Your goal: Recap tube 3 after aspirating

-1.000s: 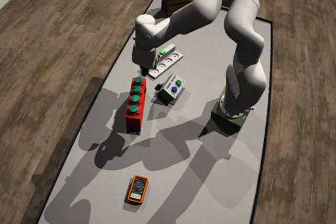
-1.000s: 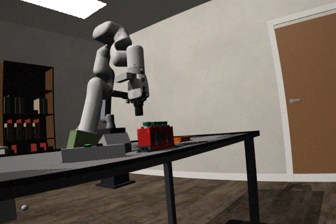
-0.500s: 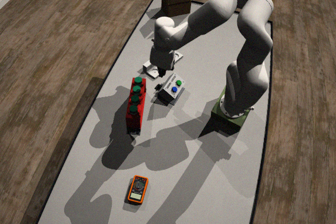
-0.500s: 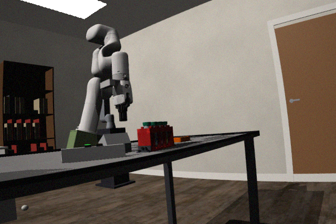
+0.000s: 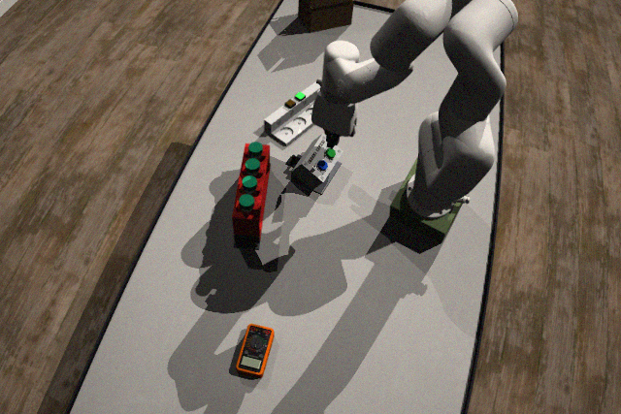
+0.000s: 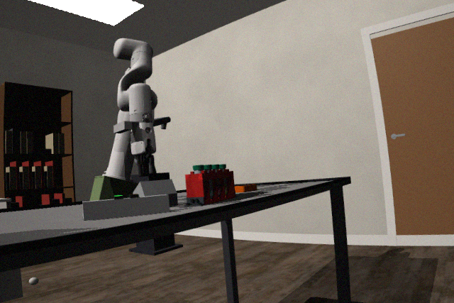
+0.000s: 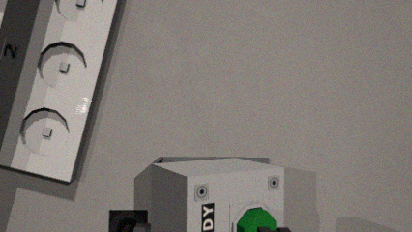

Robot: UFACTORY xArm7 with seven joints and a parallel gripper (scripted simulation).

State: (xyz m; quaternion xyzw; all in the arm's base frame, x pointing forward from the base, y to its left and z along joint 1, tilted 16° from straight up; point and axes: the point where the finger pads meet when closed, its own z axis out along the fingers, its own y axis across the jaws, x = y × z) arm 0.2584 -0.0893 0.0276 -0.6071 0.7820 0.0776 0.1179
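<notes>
Now: hand 50 mm above the green key. The rest, counted from my hand: blue key 10 mm ahead, 40 mm to the left, 50 mm below; then key housing 20 mm ahead, 20 mm to the left, 70 mm below; then orange multimeter 40 mm ahead, 540 mm to the left, 100 mm below.
</notes>
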